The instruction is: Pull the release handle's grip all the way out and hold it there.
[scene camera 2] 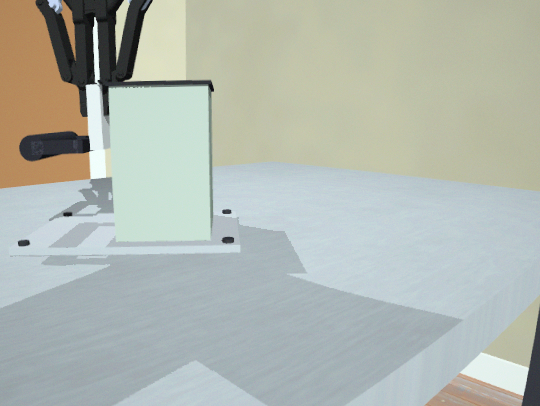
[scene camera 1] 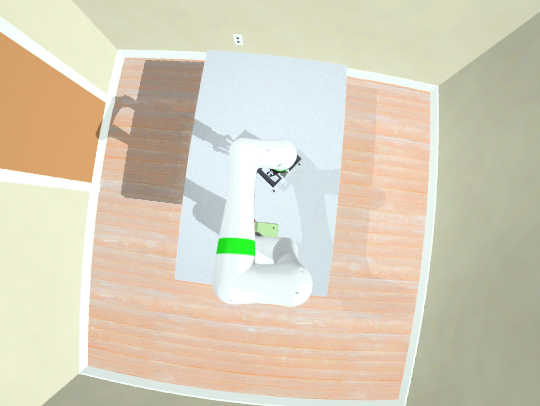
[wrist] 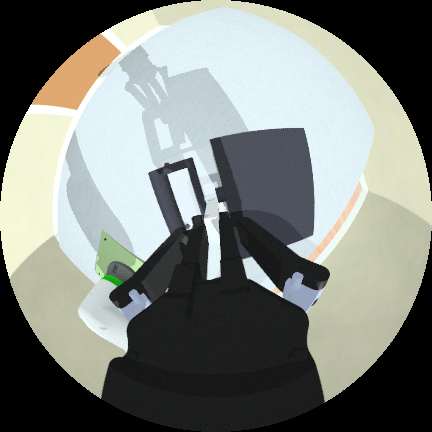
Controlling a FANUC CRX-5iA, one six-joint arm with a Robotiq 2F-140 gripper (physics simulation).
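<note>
The release handle is a pale green box with a dark top, on a white base plate. Its dark grip, a bar with an open frame, stands out from one side of the box. My gripper is shut on a white block, which points down past the fingertips. The block's lower end is beside the box at the grip's height, between the grip and the box; I cannot tell whether it touches either. In scene camera 1 the arm hides the gripper.
The grey-white table carries the plate. A light green panel lies near the arm's base. The white arm reaches over the table. Dark screw heads stand on the plate's corners.
</note>
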